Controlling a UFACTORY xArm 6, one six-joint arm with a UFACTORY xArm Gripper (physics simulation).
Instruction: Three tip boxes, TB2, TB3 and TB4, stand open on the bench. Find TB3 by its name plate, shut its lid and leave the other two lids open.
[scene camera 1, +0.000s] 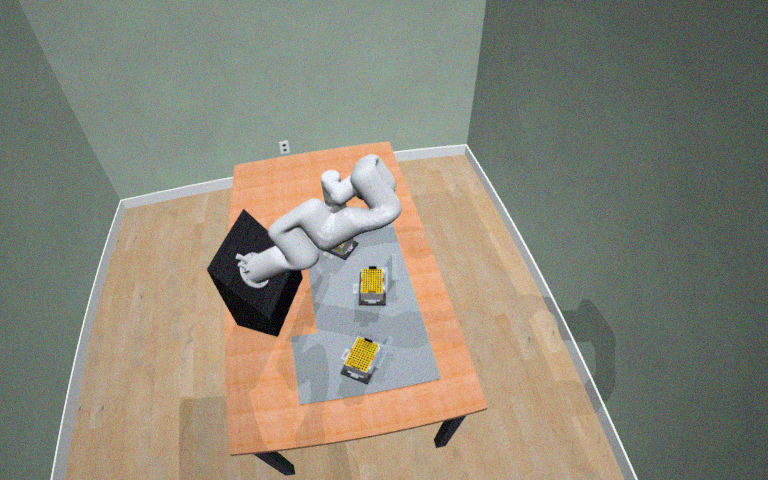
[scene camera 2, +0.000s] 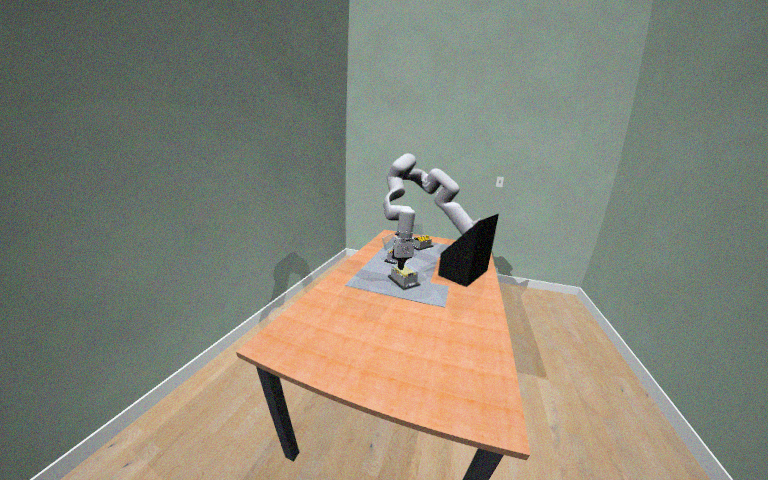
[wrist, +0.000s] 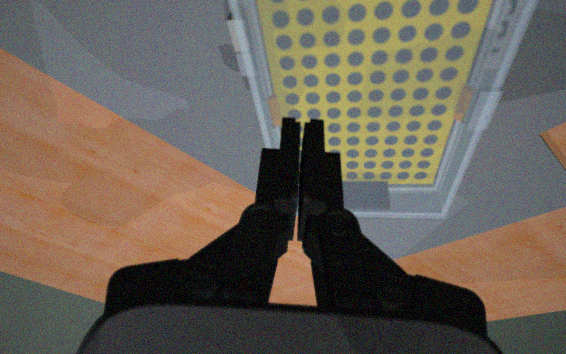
Note:
In view: the gripper (wrist: 300, 143) and a grey mat (wrist: 177, 77).

